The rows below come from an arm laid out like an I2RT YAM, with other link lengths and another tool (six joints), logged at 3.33 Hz.
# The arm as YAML. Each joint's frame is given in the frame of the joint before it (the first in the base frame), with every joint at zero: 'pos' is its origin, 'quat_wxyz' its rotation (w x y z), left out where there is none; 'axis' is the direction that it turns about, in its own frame. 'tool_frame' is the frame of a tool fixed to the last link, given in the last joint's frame.
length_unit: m
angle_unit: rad
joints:
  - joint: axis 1
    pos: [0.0, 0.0, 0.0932]
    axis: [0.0, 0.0, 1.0]
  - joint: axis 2
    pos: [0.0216, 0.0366, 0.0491]
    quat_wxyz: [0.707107, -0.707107, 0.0, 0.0]
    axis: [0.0, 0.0, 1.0]
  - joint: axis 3
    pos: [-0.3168, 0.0, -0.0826]
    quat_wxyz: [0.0, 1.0, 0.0, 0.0]
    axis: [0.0, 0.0, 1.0]
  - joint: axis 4
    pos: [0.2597, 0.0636, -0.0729]
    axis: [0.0, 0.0, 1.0]
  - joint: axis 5
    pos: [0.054, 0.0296, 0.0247]
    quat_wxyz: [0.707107, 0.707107, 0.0, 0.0]
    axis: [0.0, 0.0, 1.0]
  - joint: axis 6
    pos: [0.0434, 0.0, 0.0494]
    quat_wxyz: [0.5, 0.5, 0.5, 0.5]
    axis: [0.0, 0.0, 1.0]
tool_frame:
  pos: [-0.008, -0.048, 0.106]
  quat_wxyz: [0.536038, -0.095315, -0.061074, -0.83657]
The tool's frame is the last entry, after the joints.
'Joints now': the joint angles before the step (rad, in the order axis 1, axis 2, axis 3, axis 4, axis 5, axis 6). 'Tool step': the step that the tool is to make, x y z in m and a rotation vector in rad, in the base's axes. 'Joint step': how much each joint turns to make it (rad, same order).
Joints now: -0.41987, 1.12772, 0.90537, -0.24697, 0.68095, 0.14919
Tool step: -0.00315, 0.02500, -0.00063, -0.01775, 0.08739, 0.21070
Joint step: -0.03778, -0.10493, -0.03174, -0.04180, -0.20063, -0.18718
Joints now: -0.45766, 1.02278, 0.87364, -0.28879, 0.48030, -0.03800
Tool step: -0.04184, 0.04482, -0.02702, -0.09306, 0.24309, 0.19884
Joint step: -0.03238, -0.22053, -0.08913, -0.18230, -0.12088, -0.30261
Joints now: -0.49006, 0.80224, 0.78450, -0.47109, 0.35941, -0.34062
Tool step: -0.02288, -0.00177, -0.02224, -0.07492, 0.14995, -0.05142
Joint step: 0.00376, -0.05057, -0.04805, -0.05945, 0.11551, -0.09984
